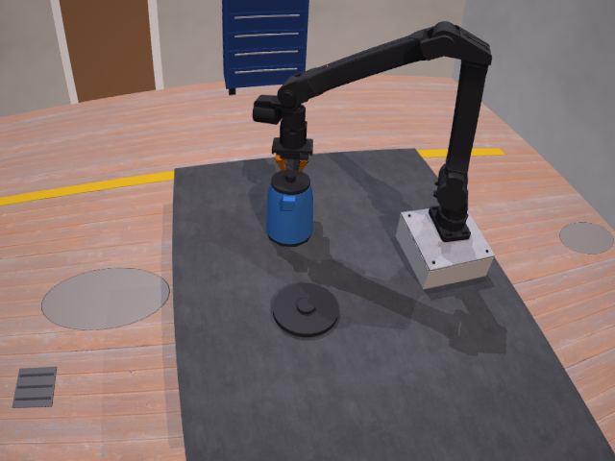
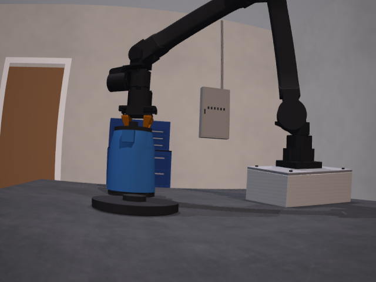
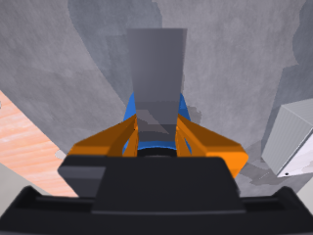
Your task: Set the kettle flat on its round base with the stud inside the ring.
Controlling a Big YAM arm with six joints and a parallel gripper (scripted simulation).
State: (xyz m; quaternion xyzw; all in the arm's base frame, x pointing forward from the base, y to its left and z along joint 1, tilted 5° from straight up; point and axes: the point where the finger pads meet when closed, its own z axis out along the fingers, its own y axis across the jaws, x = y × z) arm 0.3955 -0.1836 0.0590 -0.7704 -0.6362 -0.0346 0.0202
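Right now my hand is 5 cm above the blue kettle, 3 cm to the right of it and 1 cm short of it. The rest, counted from my hand: black round base: 34 cm to the left, 13 cm below, 1 cm ahead.
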